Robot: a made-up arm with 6 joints.
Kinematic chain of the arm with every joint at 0, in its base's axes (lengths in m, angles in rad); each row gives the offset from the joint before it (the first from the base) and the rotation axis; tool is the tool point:
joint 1: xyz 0 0 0.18 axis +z
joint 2: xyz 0 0 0 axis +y
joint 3: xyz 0 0 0.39 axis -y
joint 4: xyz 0 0 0 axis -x
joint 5: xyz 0.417 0 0 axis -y
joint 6: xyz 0 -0.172 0 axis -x
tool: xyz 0 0 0
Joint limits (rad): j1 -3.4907..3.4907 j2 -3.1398..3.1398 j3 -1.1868..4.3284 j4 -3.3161..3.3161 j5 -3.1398..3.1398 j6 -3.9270..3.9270
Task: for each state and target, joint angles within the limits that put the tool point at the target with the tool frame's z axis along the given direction. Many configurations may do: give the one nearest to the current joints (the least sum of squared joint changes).
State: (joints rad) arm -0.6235 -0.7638 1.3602 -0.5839 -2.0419 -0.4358
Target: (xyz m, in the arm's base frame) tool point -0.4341 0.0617 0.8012 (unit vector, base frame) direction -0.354 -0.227 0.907
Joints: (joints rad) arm -0.4817 -1.0262 0.9457 -0.5525 -1.5123 -0.4072
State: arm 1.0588 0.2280 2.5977 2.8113 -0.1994 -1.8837
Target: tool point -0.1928 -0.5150 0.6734 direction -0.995 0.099 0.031
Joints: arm 1.5257 -0.3230 2.5901 3.3161 -0.3338 -1.7104
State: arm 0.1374 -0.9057 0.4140 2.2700 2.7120 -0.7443
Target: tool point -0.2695 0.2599 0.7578 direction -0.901 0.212 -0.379
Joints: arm -0.3901 -1.1802 0.1196 2.5007 2.4335 -0.3557
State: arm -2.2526 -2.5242 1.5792 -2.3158 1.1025 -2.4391
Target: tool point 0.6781 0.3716 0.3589 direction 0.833 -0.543 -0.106
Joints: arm -2.4828 -1.6719 1.2279 -2.3532 0.3519 -2.5785
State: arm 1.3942 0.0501 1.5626 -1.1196 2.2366 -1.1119
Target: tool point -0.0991 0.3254 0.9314 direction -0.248 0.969 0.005
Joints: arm 1.8152 0.2136 1.5669 -1.6723 1.9685 -1.8124
